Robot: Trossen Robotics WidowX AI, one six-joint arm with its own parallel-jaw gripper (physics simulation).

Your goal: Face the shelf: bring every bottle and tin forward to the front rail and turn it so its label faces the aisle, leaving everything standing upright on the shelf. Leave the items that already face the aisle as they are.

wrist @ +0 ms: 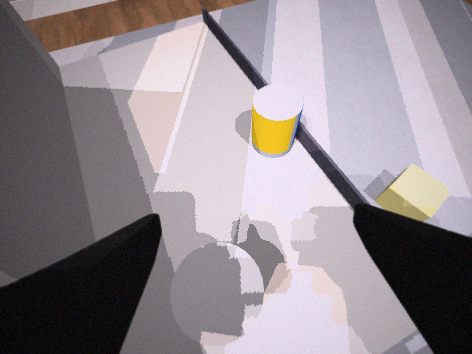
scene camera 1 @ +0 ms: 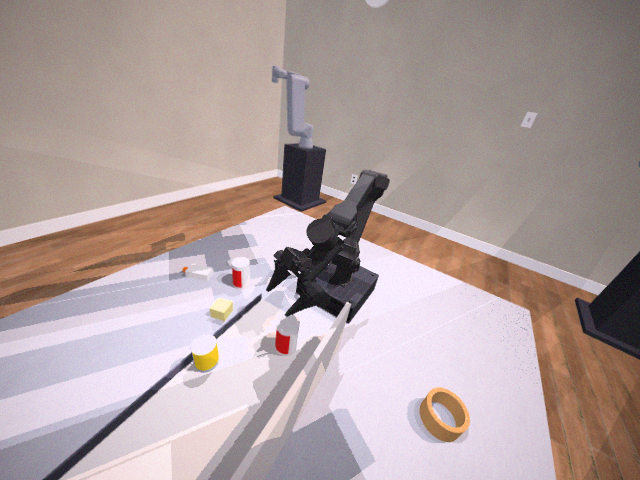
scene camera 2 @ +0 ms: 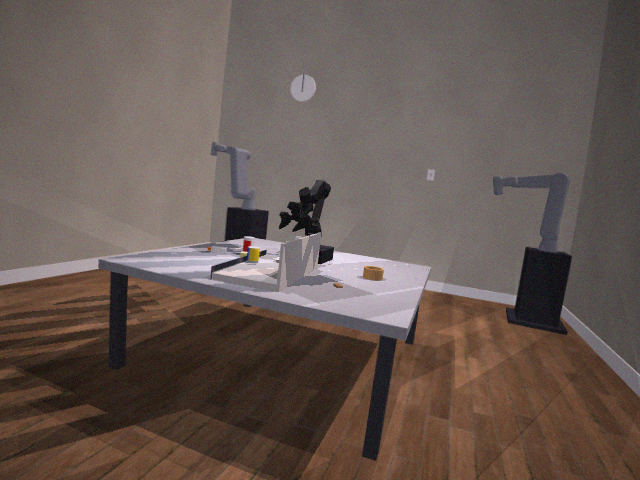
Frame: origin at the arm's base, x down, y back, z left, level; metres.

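Seen in the pictures: gripper, fingertip midpoint: point(wrist: 256, 217) point(scene camera 1: 276, 302) point(scene camera 2: 285, 229); arm's base at its link origin: point(scene camera 1: 342, 278).
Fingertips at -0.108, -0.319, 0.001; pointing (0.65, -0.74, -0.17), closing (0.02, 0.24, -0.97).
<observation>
Offsets run from my fingertips to a thing's top centre, as dx, dy, dz. "pt": to the spot under its first point. Level surfaces: height alone.
A yellow tin {+0.086, -0.148, -0.076} point(scene camera 1: 205, 356) point(scene camera 2: 254, 254) point(wrist: 273, 134) stands upright against the dark front rail point(scene camera 1: 155, 388) point(wrist: 327, 162); a blue strip shows on its rail side. A white tin with a red patch {pt +0.096, -0.009, +0.042} point(scene camera 1: 283, 341) stands upright on the shelf, nearer the back panel point(scene camera 2: 298, 262). Its shaded round top {pt +0.057, +0.020, +0.033} point(wrist: 212, 295) shows low between the fingers in the wrist view. Another red-and-white tin {+0.083, +0.095, -0.276} point(scene camera 1: 239, 273) point(scene camera 2: 247, 243) stands beyond the rail's far end side, off the shelf. My gripper point(scene camera 1: 277, 302) point(scene camera 2: 287, 228) point(wrist: 256, 217) is open and empty, above the shelf tin.
A pale yellow block {+0.144, -0.027, -0.205} point(scene camera 1: 221, 309) point(wrist: 412, 192) lies outside the rail. A white item {+0.154, +0.009, -0.420} point(scene camera 1: 200, 273) with an orange end lies farther out. An orange ring {+0.132, +0.150, +0.421} point(scene camera 1: 436, 427) point(scene camera 2: 373, 274) and a small orange piece {+0.174, -0.148, +0.360} point(scene camera 2: 337, 285) lie behind the back panel on the table {dx +0.183} point(scene camera 1: 496, 356).
</observation>
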